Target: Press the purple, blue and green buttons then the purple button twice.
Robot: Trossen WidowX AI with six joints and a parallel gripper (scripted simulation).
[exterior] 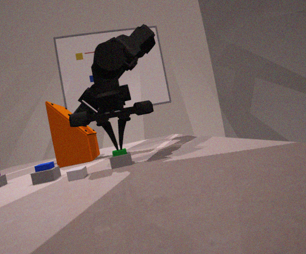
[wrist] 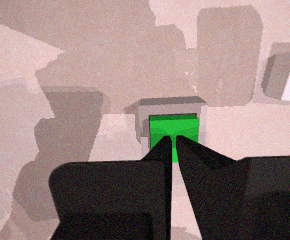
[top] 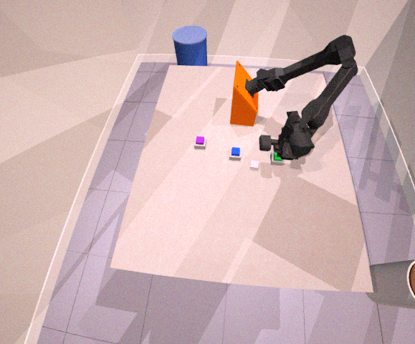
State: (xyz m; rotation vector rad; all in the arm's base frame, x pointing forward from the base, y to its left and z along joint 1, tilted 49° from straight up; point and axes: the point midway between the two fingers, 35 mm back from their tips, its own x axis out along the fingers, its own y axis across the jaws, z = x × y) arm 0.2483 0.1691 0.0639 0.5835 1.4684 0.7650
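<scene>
My gripper tip is 10 mm above the green button. From my gripper tip the other things lie so: blue button: 180 mm to the right, 10 mm ahead; then purple button: 330 mm to the right, 20 mm behind; then small white block: 90 mm to the right, 40 mm ahead, 30 mm below.
</scene>
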